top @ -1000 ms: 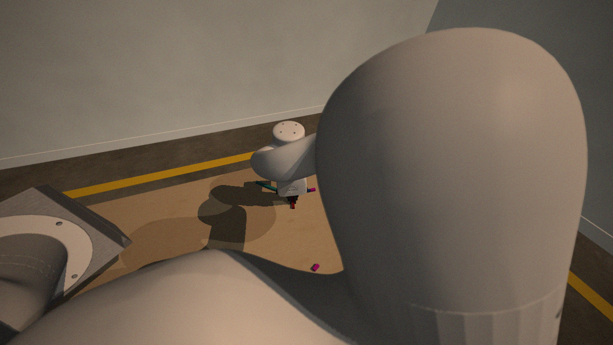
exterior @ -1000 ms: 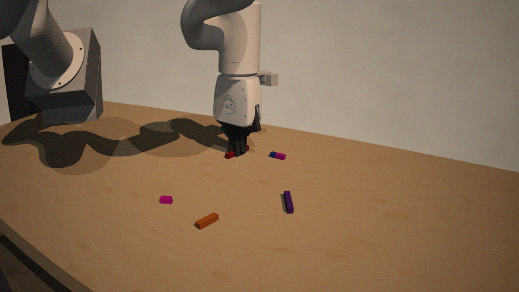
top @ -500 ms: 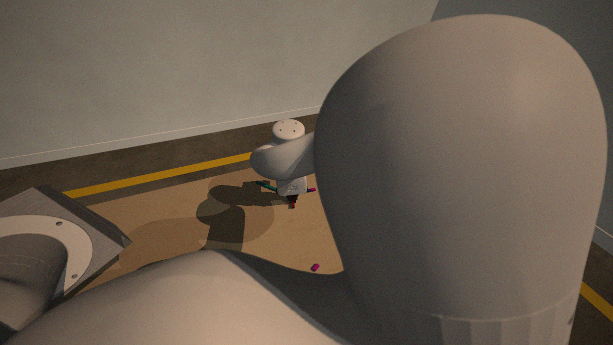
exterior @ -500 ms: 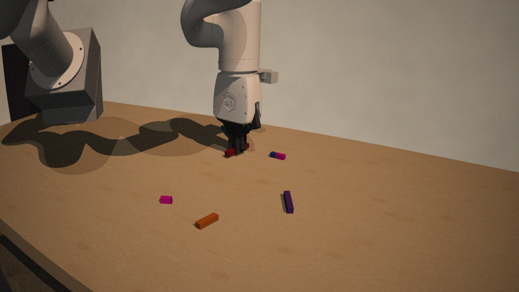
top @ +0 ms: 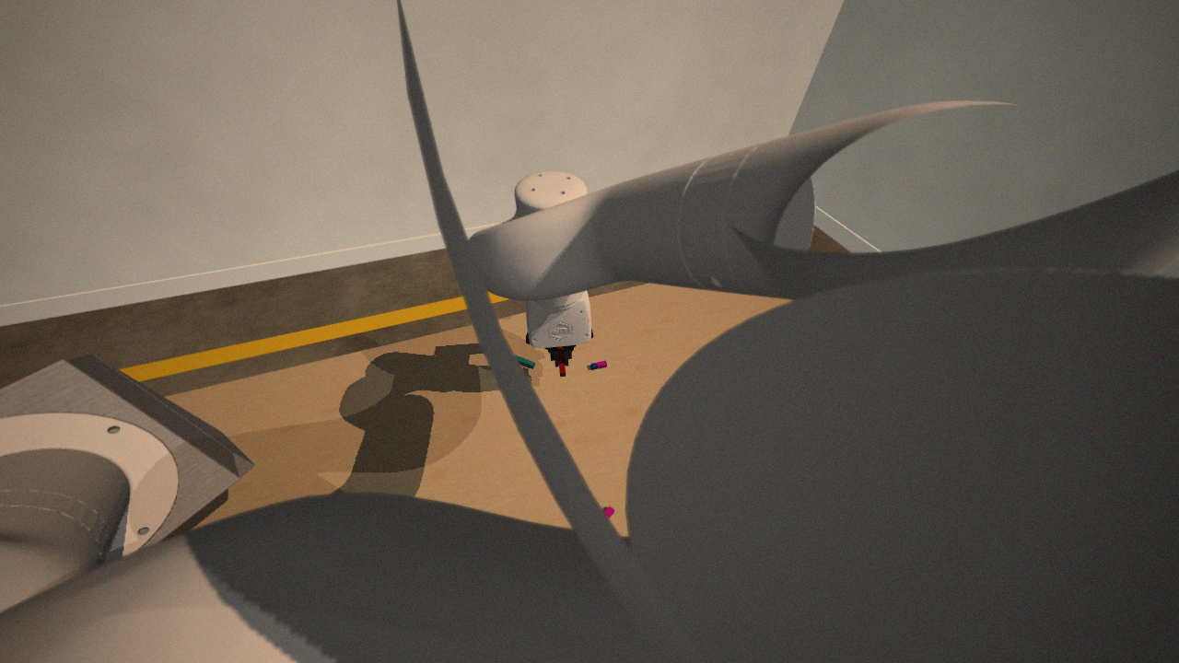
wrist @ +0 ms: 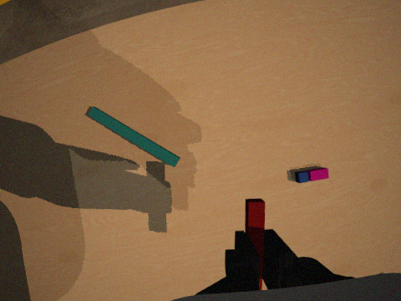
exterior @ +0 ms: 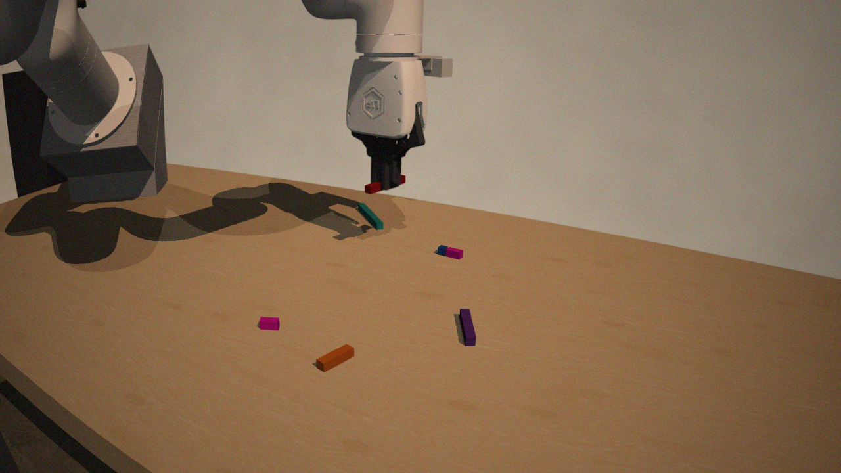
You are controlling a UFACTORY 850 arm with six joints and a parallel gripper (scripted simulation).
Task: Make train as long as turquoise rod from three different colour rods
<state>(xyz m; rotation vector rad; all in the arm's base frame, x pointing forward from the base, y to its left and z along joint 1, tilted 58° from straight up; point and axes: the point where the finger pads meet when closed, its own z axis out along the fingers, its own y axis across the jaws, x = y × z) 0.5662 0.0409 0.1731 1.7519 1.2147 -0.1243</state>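
My hand is 10 cm above the blue rod, 8 cm short of it and 1 cm to the left of it. Round my hand: purple rod 21 cm to the right, 11 cm ahead, 10 cm below; red rod 2 cm below; turquoise rod 12 cm to the left, 10 cm below, 4 cm behind.
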